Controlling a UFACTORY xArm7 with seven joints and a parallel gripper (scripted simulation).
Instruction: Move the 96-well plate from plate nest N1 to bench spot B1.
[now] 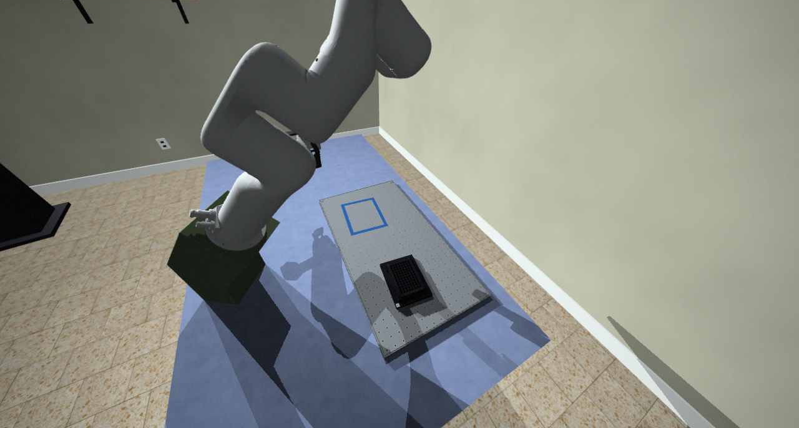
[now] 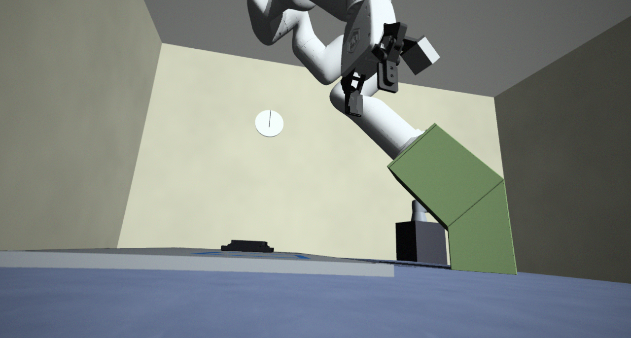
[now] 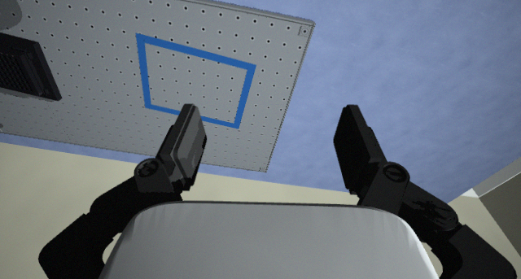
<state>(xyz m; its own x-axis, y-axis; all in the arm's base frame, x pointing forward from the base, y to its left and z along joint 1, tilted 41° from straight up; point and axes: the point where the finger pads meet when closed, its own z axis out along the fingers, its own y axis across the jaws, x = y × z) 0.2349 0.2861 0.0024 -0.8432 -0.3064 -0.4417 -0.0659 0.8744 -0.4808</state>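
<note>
My gripper is now 10 cm short of the black 96-well plate, 48 cm to the left of it and 22 cm above it. From my hand the other things lie so: black plate nest N1: 10 cm ahead, 48 cm to the right, 23 cm below.
</note>
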